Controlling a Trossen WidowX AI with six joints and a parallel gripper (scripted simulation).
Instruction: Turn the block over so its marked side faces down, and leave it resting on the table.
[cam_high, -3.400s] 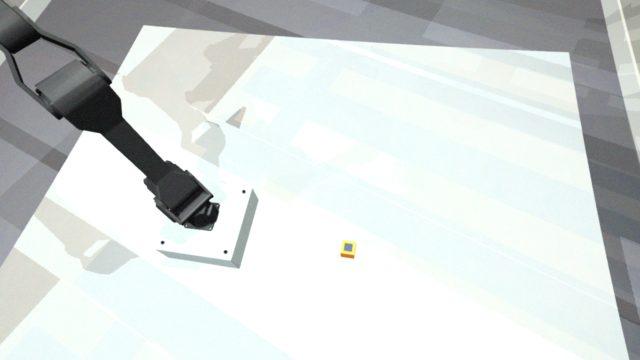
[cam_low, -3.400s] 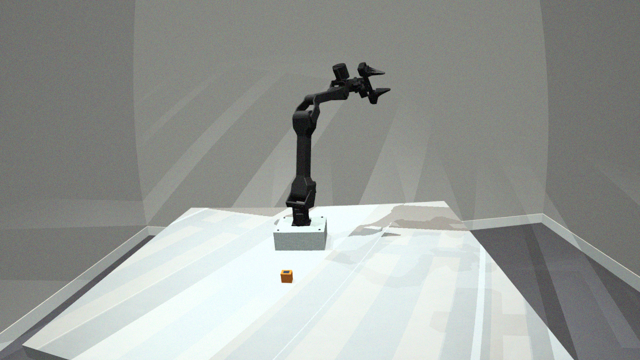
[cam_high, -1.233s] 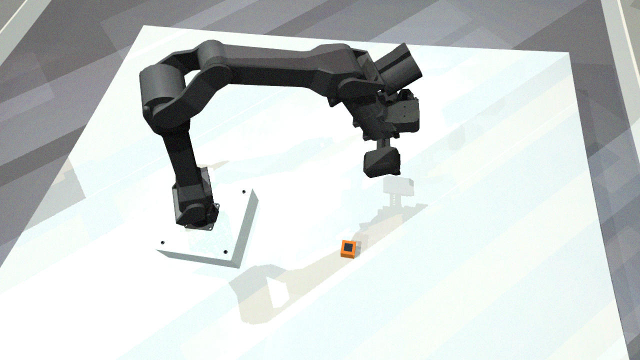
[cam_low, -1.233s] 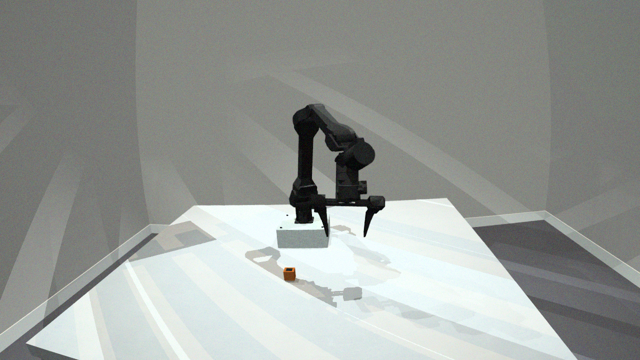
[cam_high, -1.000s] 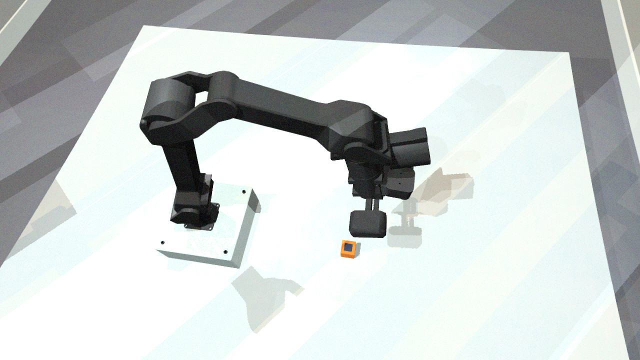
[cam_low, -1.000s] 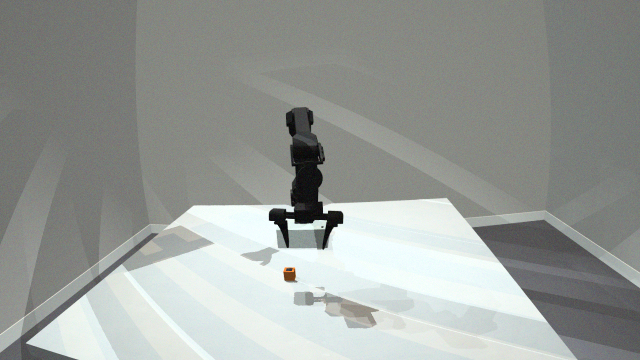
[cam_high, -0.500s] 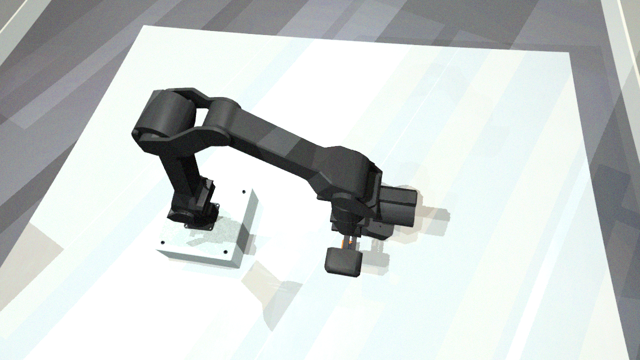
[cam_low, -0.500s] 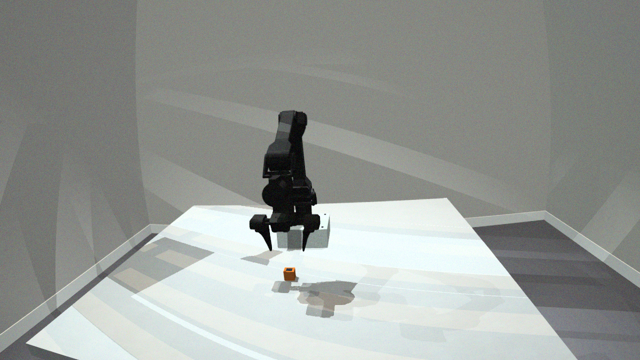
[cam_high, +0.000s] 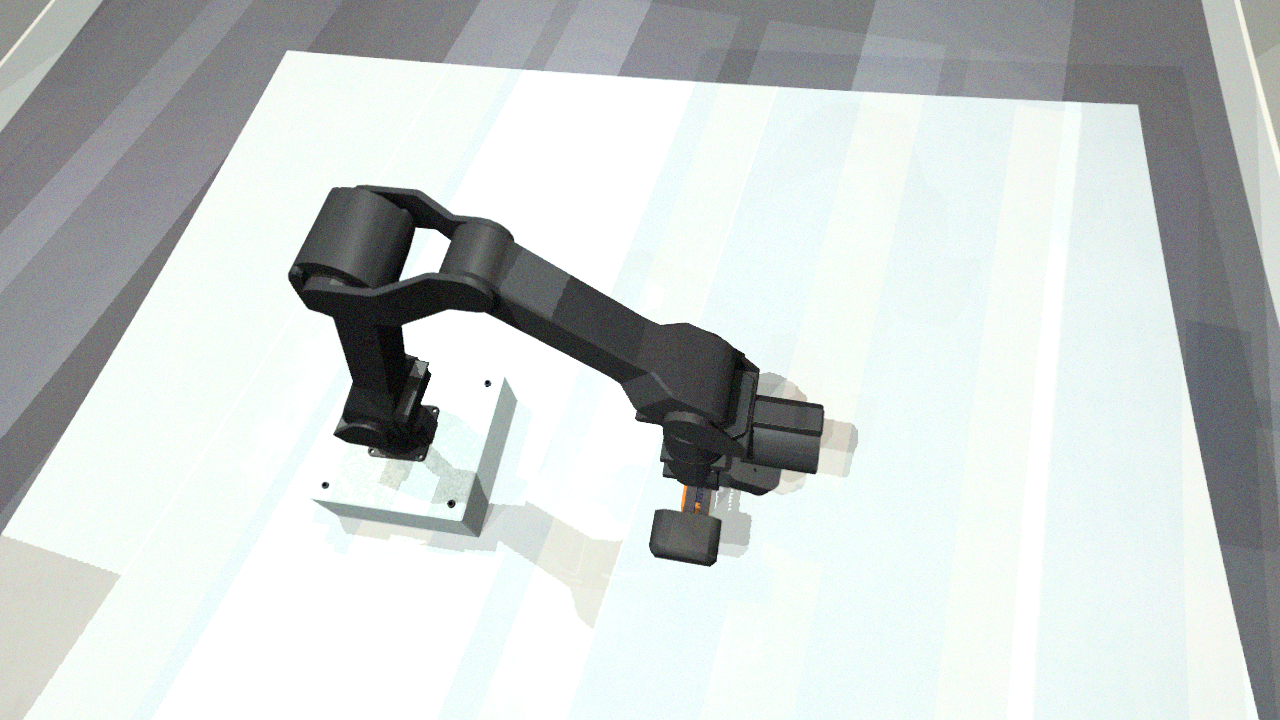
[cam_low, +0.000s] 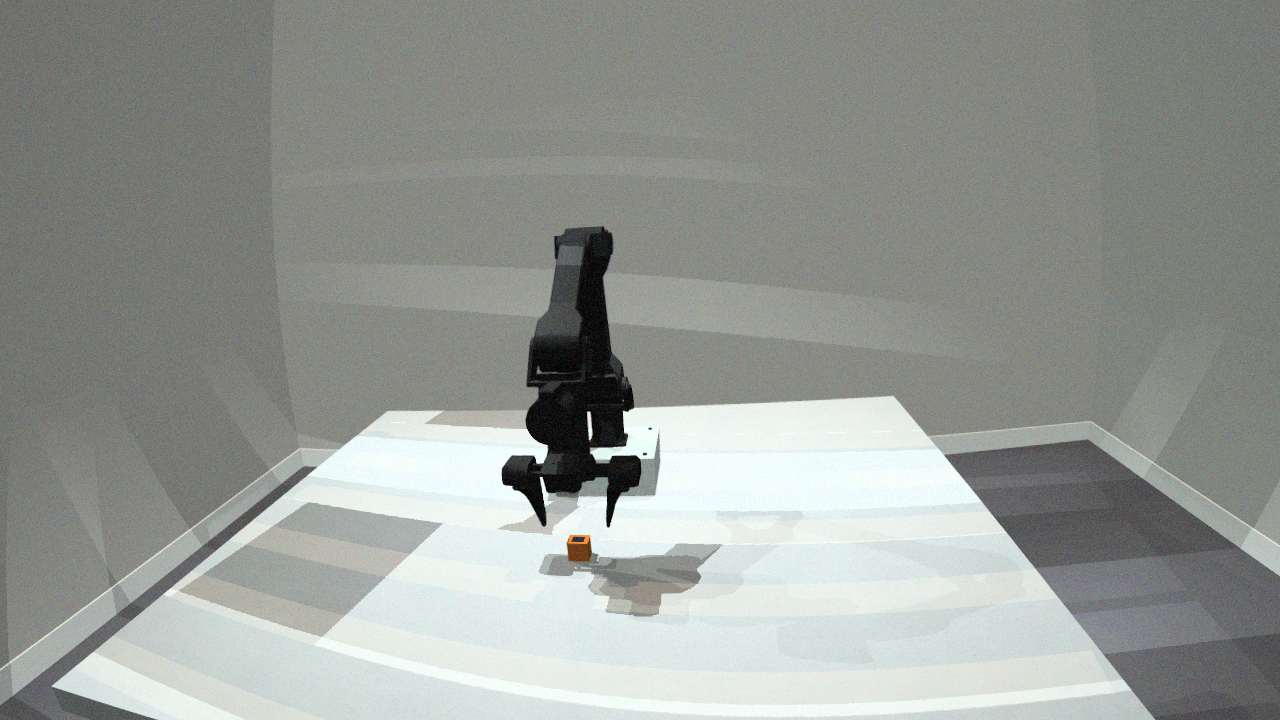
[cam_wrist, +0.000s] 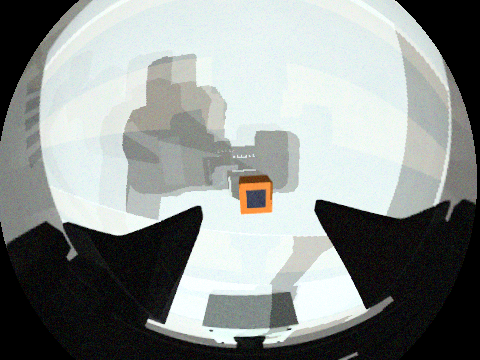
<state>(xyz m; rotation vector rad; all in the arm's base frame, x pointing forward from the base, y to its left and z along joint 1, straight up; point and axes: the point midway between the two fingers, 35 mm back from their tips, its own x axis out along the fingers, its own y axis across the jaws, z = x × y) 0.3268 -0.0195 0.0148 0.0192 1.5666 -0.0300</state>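
The orange block lies 3 cm below my gripper tip.
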